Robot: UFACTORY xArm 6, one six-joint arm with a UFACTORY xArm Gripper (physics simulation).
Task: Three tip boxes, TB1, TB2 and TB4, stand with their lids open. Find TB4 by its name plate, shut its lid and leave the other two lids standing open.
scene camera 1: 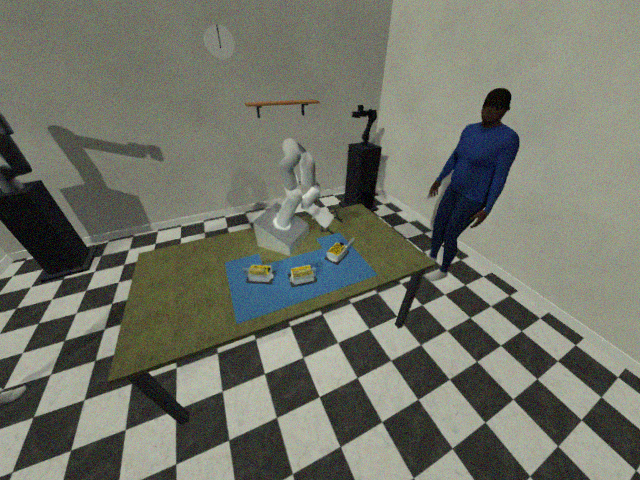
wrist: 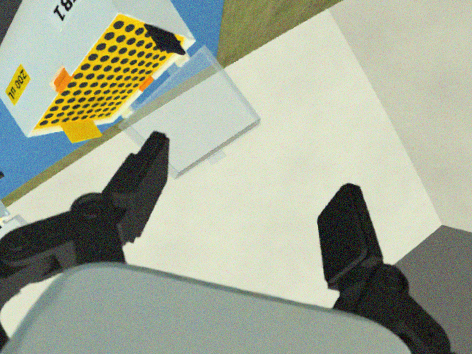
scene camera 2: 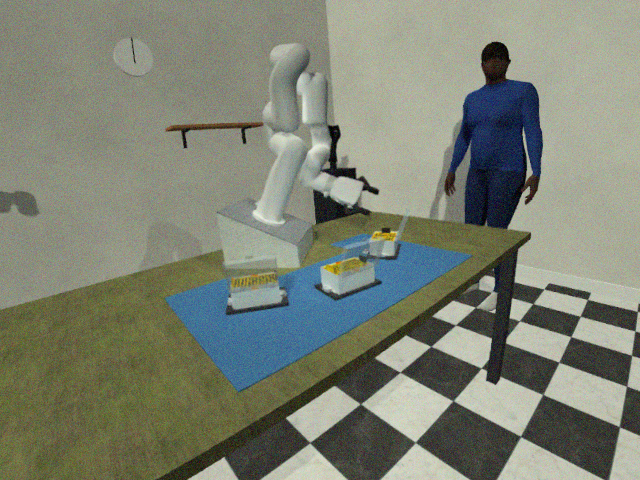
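Where they show: gripper, fingertip midpoint: (scene camera 1: 338, 228) (wrist: 251, 179) (scene camera 2: 374, 203); arm's base, link origin: (scene camera 1: 281, 223) (scene camera 2: 268, 218).
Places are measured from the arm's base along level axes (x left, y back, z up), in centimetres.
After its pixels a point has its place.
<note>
Three white tip boxes with yellow racks and clear open lids stand in a row: a left box (scene camera 1: 260, 277) {x -26.6, y -36.4, z -7.3 cm} (scene camera 2: 254, 298) {x -27.8, y -32.8, z -11.1 cm}, a middle box (scene camera 1: 302, 279) {x -5.8, y -47.9, z -7.1 cm} (scene camera 2: 347, 282) {x -7.3, y -45.2, z -10.8 cm} and a far right box (scene camera 1: 336, 254) (scene camera 2: 383, 249) {x 0.7, y -50.6, z -3.0 cm}. The wrist view shows a box (wrist: 45, 50) {x 24.4, y -28.8, z -10.3 cm}, apparently the far right one, with a plate ending in "B1" and a "200 ul" label; its clear lid (wrist: 200, 122) {x 30.3, y -39.1, z -3.2 cm} stands open. The name plates of the other two cannot be read, so I cannot tell which is TB4. My gripper (scene camera 1: 334, 225) {x 30.4, y -25.6, z 2.6 cm} (scene camera 2: 373, 202) {x 30.4, y -25.6, z 2.6 cm} (wrist: 251, 179) {x 30.4, y -25.6, z 2.6 cm} is open and empty, above and behind the far right box.
The boxes stand on a blue mat (scene camera 1: 258, 304) {x -32.3, y -48.6, z -14.1 cm} (scene camera 2: 242, 356) {x -40.0, y -47.5, z -14.1 cm} on the green table (scene camera 1: 170, 320) {x -75.7, y -38.3, z -14.5 cm} (scene camera 2: 67, 372) {x -69.0, y -26.0, z -14.4 cm}. The arm's grey base block (scene camera 1: 268, 235) {x -11.8, y -6.4, z -2.0 cm} (scene camera 2: 242, 237) {x -13.7, y -4.0, z -3.2 cm} stands behind the mat. A person (scene camera 1: 488, 160) (scene camera 2: 504, 129) stands beyond the table's right end.
</note>
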